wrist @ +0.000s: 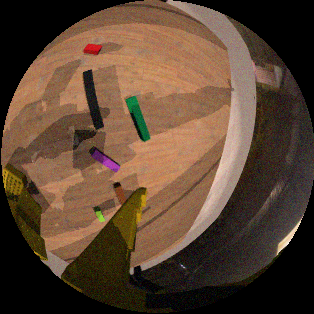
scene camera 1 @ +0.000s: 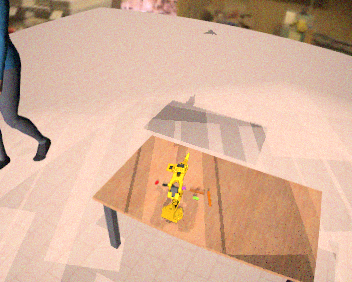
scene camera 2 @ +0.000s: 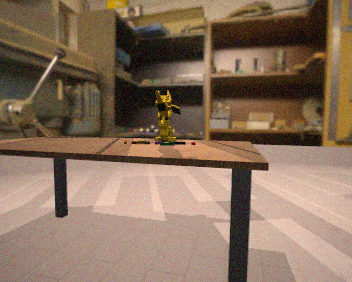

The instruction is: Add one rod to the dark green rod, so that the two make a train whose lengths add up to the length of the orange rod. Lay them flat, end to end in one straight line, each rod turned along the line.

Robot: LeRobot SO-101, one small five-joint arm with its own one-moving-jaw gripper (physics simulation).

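Frame: origin at the arm's base, x left, y back, z up, level; metres.
Seen in the pictures: end effector, tool point: [wrist: 146, 194] [scene camera 2: 162, 122]; arm's base, origin of the base link: [wrist: 24, 193] [scene camera 1: 174, 211] [scene camera 2: 164, 140].
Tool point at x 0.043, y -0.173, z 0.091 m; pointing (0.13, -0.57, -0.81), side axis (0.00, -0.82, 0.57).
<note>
Pixels of each thing's top centre, then the offset from my tool point to it. Level surfaces: height alone.
- dark green rod, middle of its top: [wrist: 139, 119] dx +0.034, dy -0.035, dz -0.081 m
- black rod, middle of its top: [wrist: 91, 97] [scene camera 1: 168, 184] dx +0.061, dy +0.023, dz -0.081 m
- purple rod, middle of its top: [wrist: 106, 161] [scene camera 1: 182, 188] dx -0.013, dy +0.009, dz -0.081 m
- brown rod, middle of its top: [wrist: 124, 203] [scene camera 1: 196, 191] dx -0.094, dy -0.008, dz -0.081 m
- orange rod, middle of its top: [scene camera 1: 209, 197] dx -0.173, dy +0.008, dz -0.081 m
- lime rod, middle of its top: [wrist: 99, 216] [scene camera 1: 195, 197] dx -0.107, dy +0.040, dz -0.081 m
- short red rod, middle of its top: [wrist: 92, 46] [scene camera 1: 156, 182] dx +0.130, dy +0.035, dz -0.081 m
- wooden table, its level: dz -0.091 m
The dark green rod [wrist: 138, 119] lies flat, apart from other rods; the arm hides it in scene camera 1. The black rod [wrist: 93, 100] [scene camera 1: 165, 185] lies beside it, roughly parallel. The purple rod [wrist: 105, 160] [scene camera 1: 184, 188] lies slanted near them. The brown rod [wrist: 119, 193] [scene camera 1: 197, 191] is partly covered by the fixed jaw in the wrist view. The orange rod [scene camera 1: 209, 197] does not show in the wrist view. A lime rod [wrist: 100, 215] [scene camera 1: 196, 198] and a short red rod [wrist: 92, 49] [scene camera 1: 156, 182] lie apart. My gripper [scene camera 1: 179, 161] is open and empty, raised above the table.
The wooden table [scene camera 1: 270, 200] [scene camera 2: 50, 146] carries the rods and the yellow arm base [scene camera 1: 172, 213]. Shadows of the arm fall across the rods' area. A person [scene camera 1: 12, 95] stands on the floor beyond the table. Shelves [scene camera 2: 265, 75] stand in the background.
</note>
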